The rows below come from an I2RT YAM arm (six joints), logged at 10 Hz.
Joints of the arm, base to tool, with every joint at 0 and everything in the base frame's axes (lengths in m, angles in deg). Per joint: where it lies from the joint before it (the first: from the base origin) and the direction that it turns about. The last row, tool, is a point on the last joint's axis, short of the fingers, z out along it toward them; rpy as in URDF.
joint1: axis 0 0 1 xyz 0.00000 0.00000 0.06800
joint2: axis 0 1 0 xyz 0.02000 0.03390 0.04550
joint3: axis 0 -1 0 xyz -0.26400 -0.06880 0.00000
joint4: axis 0 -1 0 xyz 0.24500 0.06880 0.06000
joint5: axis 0 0 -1 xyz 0.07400 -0.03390 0.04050
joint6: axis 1 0 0 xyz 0.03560 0.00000 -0.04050
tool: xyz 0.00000 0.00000 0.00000 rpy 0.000 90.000 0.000
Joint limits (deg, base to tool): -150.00..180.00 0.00..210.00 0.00..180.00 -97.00..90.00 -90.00..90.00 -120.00..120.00
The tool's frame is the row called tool.
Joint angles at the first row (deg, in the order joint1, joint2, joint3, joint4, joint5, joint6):
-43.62 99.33 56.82 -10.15 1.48 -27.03
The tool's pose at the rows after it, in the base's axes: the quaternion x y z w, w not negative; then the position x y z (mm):
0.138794 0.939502 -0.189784 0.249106 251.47 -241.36 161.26
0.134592 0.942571 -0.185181 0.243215 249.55 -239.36 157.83
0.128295 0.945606 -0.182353 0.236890 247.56 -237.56 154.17
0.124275 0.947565 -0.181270 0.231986 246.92 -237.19 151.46
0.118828 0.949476 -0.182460 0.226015 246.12 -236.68 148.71
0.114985 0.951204 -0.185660 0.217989 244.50 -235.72 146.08
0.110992 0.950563 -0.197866 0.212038 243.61 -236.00 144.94
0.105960 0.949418 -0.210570 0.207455 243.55 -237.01 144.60
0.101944 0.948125 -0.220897 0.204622 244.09 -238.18 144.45
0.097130 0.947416 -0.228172 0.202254 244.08 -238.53 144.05
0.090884 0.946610 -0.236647 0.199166 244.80 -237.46 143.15
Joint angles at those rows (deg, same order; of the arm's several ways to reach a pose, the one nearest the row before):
-43.70 99.59 56.27 -10.20 1.19 -27.29
-43.70 99.59 55.64 -10.46 0.99 -27.77
-43.73 99.63 54.96 -10.55 0.91 -28.56
-43.75 99.92 54.74 -10.59 0.97 -29.10
-43.75 100.16 54.44 -10.52 1.28 -29.87
-43.75 100.22 53.95 -10.50 1.96 -30.55
-43.75 100.23 53.54 -9.74 3.29 -31.42
-43.75 100.31 53.39 -8.95 4.54 -32.40
-43.72 100.49 53.38 -8.23 5.50 -33.17
-43.70 100.53 53.21 -7.64 6.13 -33.93
-43.40 100.55 52.86 -6.87 7.03 -34.68

